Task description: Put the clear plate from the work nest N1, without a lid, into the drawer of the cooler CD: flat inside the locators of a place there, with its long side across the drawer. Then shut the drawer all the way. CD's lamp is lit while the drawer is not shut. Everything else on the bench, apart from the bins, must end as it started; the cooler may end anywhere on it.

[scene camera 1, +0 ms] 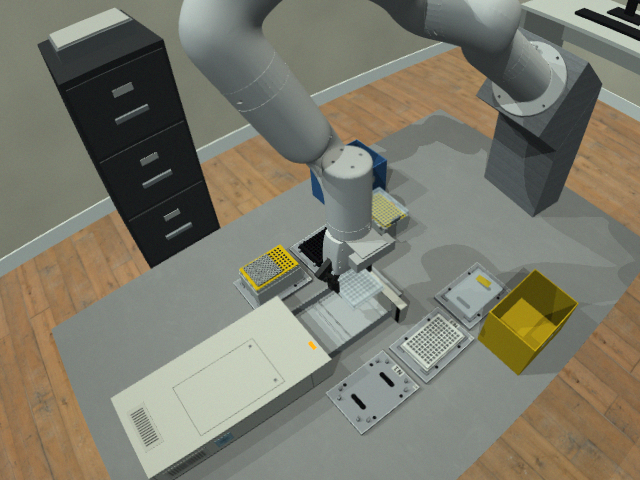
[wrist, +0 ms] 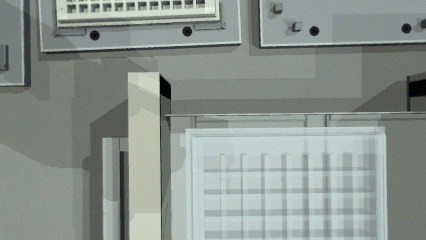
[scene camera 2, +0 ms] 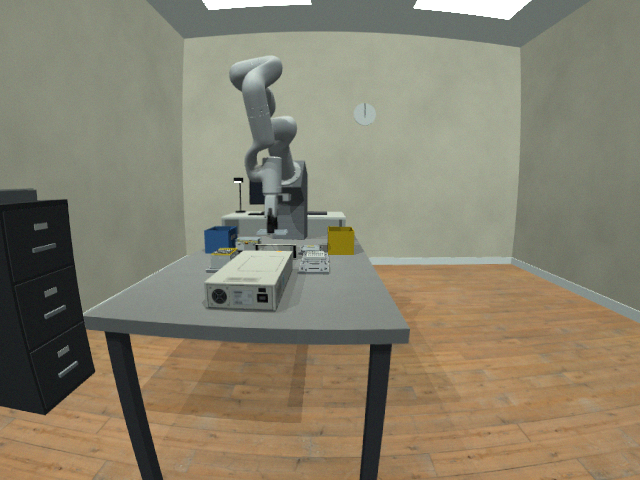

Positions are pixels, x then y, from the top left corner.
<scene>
yellow bin: scene camera 1; scene camera 2; not seen in the wrist view (out of frame)
blue bin: scene camera 1 379,171; scene camera 2 214,240; not seen in the wrist view (out of frame)
same spot on yellow bin: [scene camera 2: 340,239] = [scene camera 1: 505,339]
</scene>
